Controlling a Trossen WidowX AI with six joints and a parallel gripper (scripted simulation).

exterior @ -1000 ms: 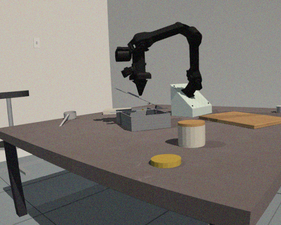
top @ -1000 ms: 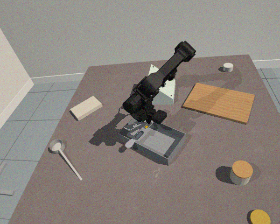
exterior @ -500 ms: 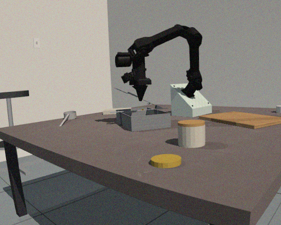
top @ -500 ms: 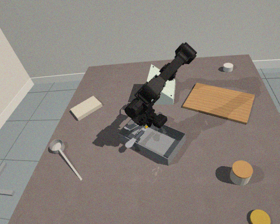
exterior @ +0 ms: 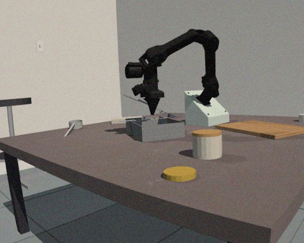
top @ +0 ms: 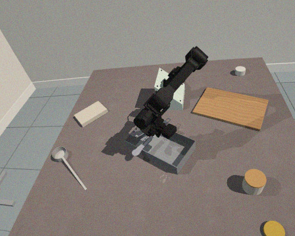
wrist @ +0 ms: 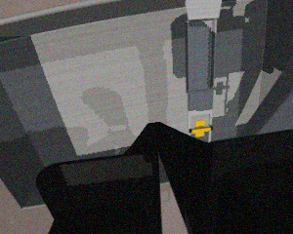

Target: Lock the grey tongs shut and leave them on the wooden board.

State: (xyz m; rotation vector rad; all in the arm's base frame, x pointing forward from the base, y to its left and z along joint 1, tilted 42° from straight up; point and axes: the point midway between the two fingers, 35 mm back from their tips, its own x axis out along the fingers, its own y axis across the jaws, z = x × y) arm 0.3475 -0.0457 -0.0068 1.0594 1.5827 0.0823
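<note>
The roasting tin is 50 mm below my gripper tip. Also, from my gripper tip: cork-lidded jar (220 mm ahead, 390 mm to the left, 50 mm below); then wooden board (260 mm behind, 380 mm to the left, 70 mm below); then beige block (270 mm behind, 450 mm to the right, 70 mm below).
</note>
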